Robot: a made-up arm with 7 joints.
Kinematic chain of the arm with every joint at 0, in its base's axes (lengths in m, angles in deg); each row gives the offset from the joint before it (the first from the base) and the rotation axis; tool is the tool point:
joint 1: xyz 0 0 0.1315 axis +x
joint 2: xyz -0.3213 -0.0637 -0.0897 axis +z
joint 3: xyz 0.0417 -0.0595 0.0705 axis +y
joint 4: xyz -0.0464 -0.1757 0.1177 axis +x
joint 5: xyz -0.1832 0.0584 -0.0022 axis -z
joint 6: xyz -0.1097 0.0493 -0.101 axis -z
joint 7: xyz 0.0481 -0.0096 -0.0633 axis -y
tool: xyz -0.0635 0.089 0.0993
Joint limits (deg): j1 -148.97..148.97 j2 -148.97..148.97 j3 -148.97..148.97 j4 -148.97..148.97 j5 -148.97..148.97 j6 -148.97..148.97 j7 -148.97..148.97
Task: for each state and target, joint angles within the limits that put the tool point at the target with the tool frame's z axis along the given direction. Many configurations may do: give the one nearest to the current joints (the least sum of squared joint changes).
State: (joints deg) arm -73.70 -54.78 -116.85 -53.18 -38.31 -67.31 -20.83
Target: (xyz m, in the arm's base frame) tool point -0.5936 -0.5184 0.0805 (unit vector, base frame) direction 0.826 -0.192 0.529
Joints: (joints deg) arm -46.62 -86.62 -123.33 -92.49 -35.81 -66.59 -34.96
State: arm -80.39 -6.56 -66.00 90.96 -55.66 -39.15 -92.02
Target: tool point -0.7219 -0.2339 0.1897 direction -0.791 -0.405 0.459
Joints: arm -68.25 -13.91 -40.82 124.05 -80.04 -54.02 -61.44
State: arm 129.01 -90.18 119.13 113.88 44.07 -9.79 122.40
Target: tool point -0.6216 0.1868 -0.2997 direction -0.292 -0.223 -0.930
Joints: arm 121.14 -128.49 116.84 89.46 44.49 -24.46 101.06
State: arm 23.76 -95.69 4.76 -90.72 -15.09 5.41 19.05
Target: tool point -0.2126 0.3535 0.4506 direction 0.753 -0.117 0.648
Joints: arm 38.17 -145.49 14.89 -70.28 -22.13 5.24 73.56
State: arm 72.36 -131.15 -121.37 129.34 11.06 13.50 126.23
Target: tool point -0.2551 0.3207 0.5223 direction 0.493 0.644 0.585
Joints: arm 94.12 -133.29 -100.96 148.48 19.60 20.57 135.74
